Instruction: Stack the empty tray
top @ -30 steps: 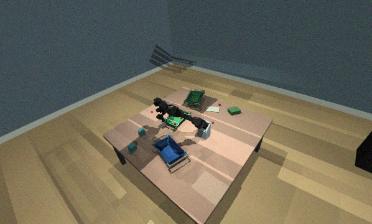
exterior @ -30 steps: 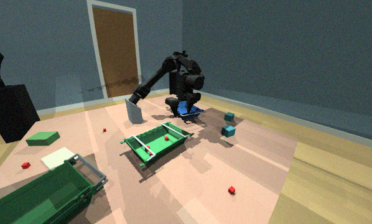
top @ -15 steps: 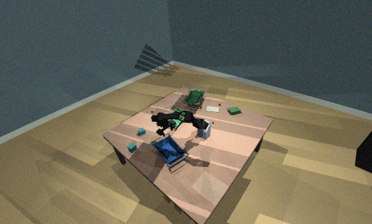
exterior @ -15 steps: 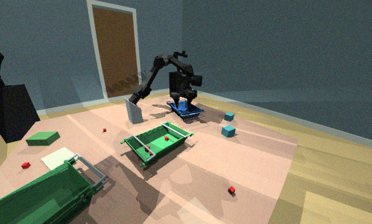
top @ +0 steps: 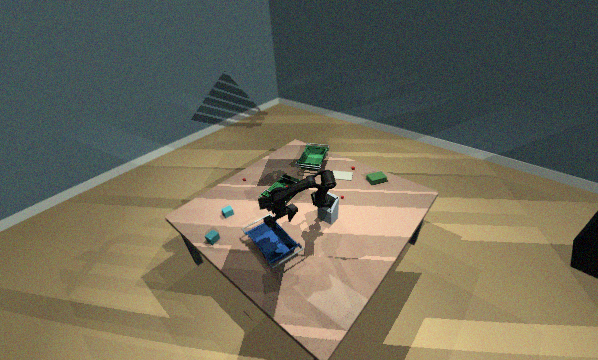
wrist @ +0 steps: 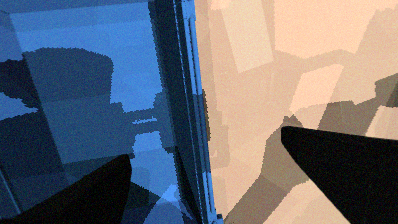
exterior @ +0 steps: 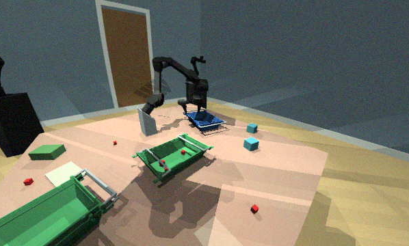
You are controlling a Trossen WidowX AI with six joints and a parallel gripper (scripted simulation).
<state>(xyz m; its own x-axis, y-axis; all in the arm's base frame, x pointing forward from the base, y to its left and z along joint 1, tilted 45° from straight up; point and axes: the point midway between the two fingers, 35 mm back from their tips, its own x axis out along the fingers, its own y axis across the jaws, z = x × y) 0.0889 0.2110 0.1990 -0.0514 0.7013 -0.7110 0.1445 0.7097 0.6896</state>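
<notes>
My gripper tip is 80 mm to the right of the blue tray, 50 mm above it and 10 mm short of it. From my gripper tip the other things lie so: green block 800 mm to the right, 110 mm behind, 80 mm below; white sheet 690 mm to the right, 110 mm ahead, 90 mm below.
</notes>
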